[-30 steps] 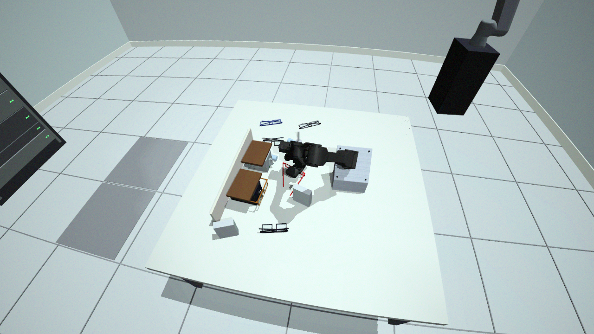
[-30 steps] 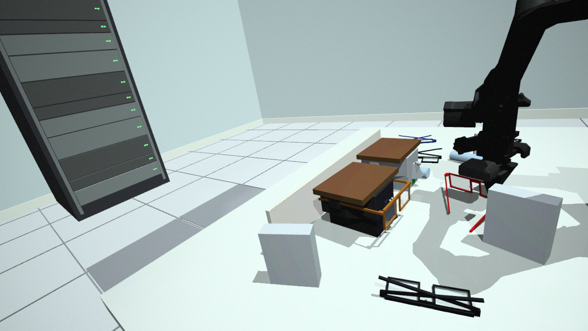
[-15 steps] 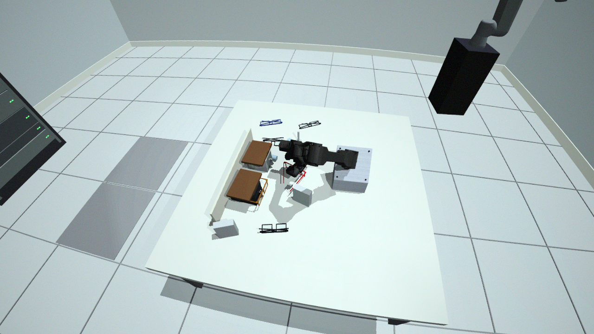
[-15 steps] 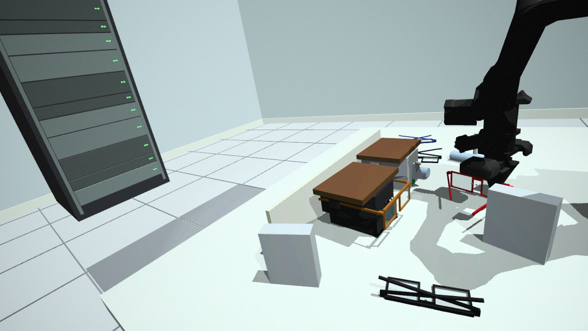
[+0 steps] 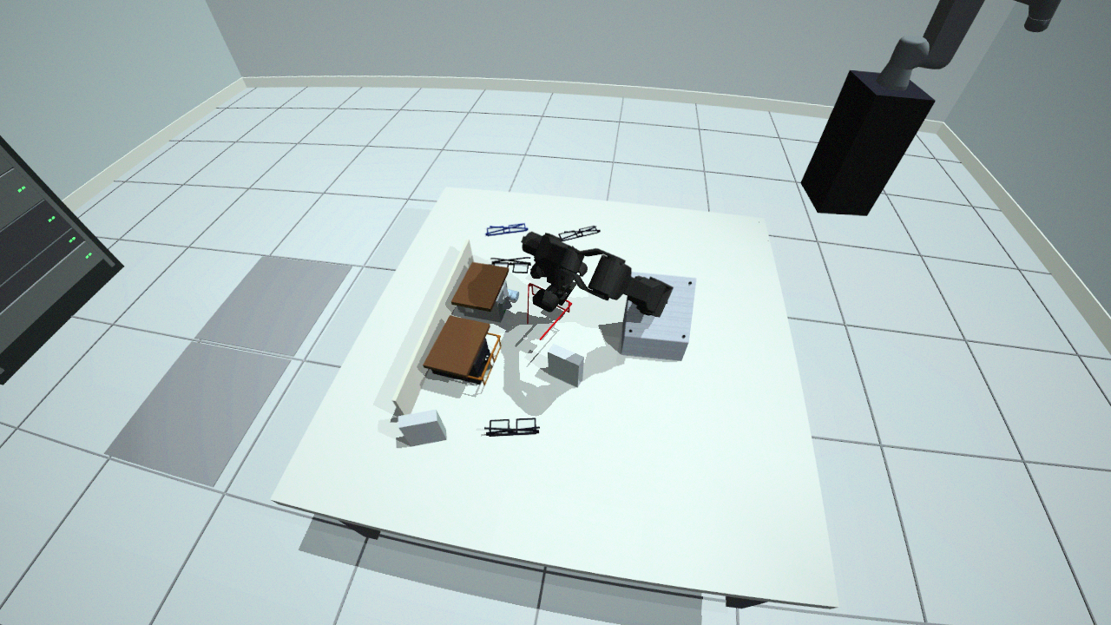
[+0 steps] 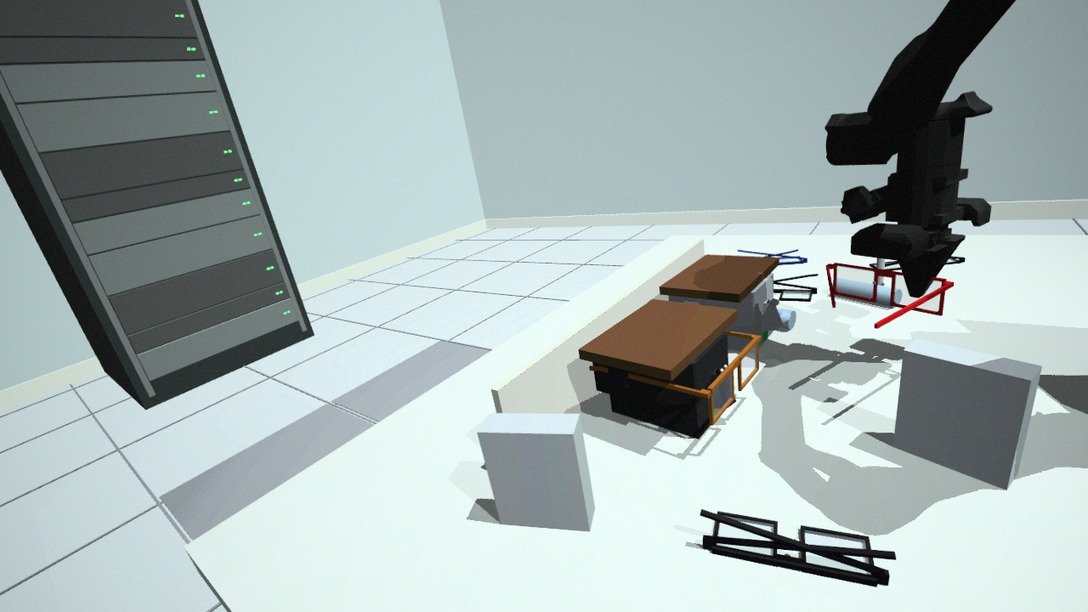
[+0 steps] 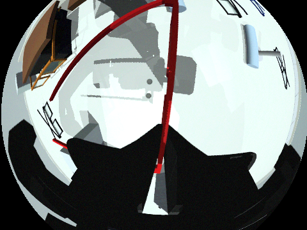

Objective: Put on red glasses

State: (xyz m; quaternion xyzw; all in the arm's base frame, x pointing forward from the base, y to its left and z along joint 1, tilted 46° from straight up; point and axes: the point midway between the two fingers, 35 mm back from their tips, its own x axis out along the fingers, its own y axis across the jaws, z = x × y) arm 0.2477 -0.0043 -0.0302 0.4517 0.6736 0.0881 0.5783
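Right now the grey post is 260 mm to the right of my gripper tip, 70 mm below it and 20 mm ahead of it. The rest, counted from my gripper tip: black head 240 mm ahead, 170 mm to the left, 40 mm below; then light grey head 210 mm ahead, 50 mm to the right, 40 mm below; then low wall 350 mm ahead, 40 mm to the left, 40 mm below.
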